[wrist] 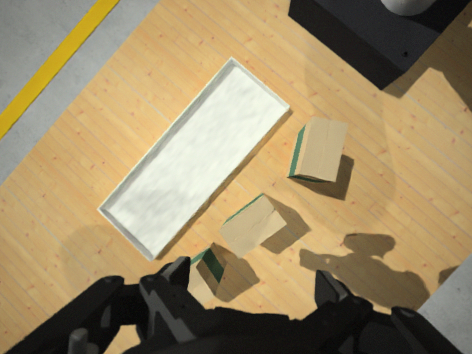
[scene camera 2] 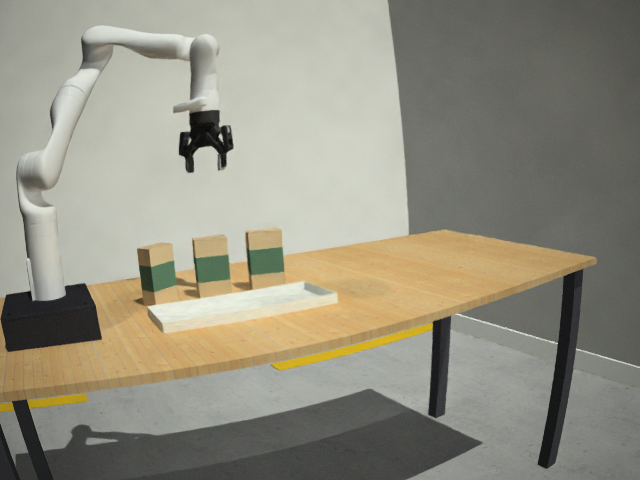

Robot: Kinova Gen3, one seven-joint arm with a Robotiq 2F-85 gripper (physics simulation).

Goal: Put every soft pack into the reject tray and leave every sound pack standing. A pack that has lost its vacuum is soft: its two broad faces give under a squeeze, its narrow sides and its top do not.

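Places are measured from the arm's base along level axes (x ahead, y left, z up), in metres.
Pixels of known places: gripper, between the fingertips: [wrist: 251,277] [scene camera 2: 205,171]; arm's base, origin of its link: [scene camera 2: 49,295].
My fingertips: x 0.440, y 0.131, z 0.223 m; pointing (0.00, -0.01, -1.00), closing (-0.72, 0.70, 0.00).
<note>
Ahead of a thing's pixels: the offset from my fingertips to its middle. Level surfaces: height alone.
Three tan packs with green bands stand upright in a row behind the white reject tray @(dx +0.019, dy -0.162, dz -0.285 m) [scene camera 2: 248,312] [wrist: 185,160], which is empty. The left pack @(dx -0.145, dy -0.024, dz -0.226 m) [scene camera 2: 157,273] [wrist: 322,150] is nearest the robot base. The middle pack @(dx -0.003, dy -0.004, dz -0.226 m) [scene camera 2: 211,266] [wrist: 253,226] stands apart from it. The right pack @(dx +0.135, dy +0.008, dz -0.226 m) [scene camera 2: 265,258] [wrist: 200,287] is farthest from the base; a finger hides part of it in the wrist view. My gripper [scene camera 2: 205,167] [wrist: 251,277] is open and empty, pointing down, high above the packs. Which packs are soft cannot be told by sight.
The black robot base [scene camera 2: 51,322] [wrist: 350,40] stands at the left end of the wooden table @(dz -0.296 m) [scene camera 2: 439,268] [wrist: 75,175]. The table's front edge lies beyond the tray. A yellow floor stripe [scene camera 2: 356,346] [wrist: 55,60] runs along below that edge.
</note>
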